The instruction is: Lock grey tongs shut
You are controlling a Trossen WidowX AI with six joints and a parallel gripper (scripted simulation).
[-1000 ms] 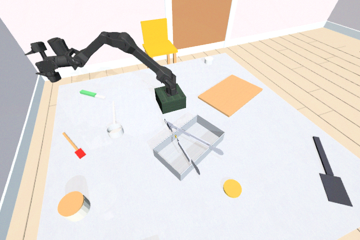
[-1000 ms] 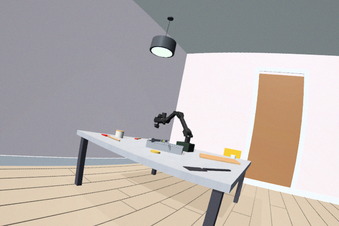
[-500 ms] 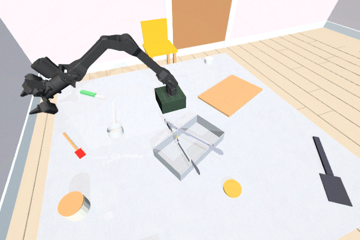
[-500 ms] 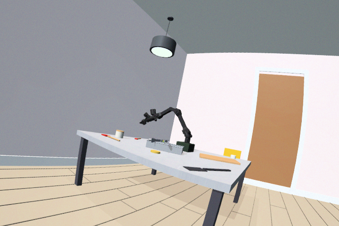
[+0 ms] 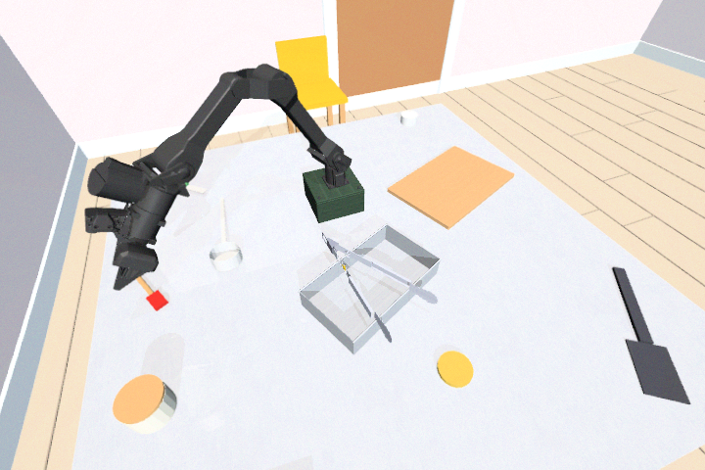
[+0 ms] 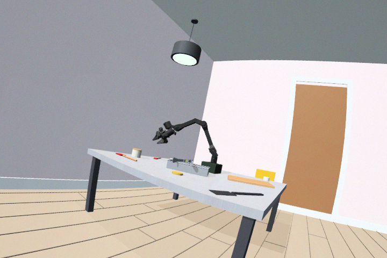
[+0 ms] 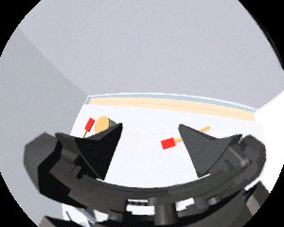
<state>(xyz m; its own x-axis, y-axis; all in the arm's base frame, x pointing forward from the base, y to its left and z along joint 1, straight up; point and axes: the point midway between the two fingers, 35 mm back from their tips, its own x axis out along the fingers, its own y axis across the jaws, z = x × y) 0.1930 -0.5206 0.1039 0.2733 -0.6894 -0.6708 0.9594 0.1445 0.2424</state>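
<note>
My gripper tip is now 140 mm short of the roasting tin, 500 mm to the right of it and 130 mm above it. From my gripper tip the other things lie so: green tool 470 mm behind, 120 mm to the left, 150 mm below; red brush 90 mm behind, 160 mm below; yellow disc 390 mm ahead, 560 mm to the left, 150 mm below.
</note>
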